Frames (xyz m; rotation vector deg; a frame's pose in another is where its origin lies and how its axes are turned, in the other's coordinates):
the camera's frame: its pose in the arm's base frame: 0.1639 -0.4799 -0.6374 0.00 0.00 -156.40
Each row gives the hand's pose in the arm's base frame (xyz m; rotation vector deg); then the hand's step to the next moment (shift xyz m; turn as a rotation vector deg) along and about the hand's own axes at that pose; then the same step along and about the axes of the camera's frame.
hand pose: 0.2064 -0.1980 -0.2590 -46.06 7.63 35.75
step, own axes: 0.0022 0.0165 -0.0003 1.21 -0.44 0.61
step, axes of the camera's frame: 0.0031 -0.0117 -0.0114 -1.37 -0.24 0.29
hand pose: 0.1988 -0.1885 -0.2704 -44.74 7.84 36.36
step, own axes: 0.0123 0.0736 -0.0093 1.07 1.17 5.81
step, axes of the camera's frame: 0.0135 -0.0484 -0.0560 -1.64 -4.93 3.05
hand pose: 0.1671 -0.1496 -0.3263 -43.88 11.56 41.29
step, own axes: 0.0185 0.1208 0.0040 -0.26 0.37 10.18
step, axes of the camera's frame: 0.0318 -0.0931 -0.0727 -1.65 -7.04 7.18
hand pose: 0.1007 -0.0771 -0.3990 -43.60 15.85 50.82
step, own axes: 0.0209 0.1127 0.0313 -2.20 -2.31 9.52
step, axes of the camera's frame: 0.0397 -0.1035 -0.0429 -1.45 -4.21 9.00
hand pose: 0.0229 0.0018 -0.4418 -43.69 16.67 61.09
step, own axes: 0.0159 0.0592 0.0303 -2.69 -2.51 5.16
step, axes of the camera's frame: 0.0252 -0.0624 -0.0121 -0.60 -0.89 6.25
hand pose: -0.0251 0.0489 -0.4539 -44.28 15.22 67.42
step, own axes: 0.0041 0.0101 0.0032 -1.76 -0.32 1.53
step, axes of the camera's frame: 0.0047 -0.0095 -0.0041 0.77 0.01 2.23
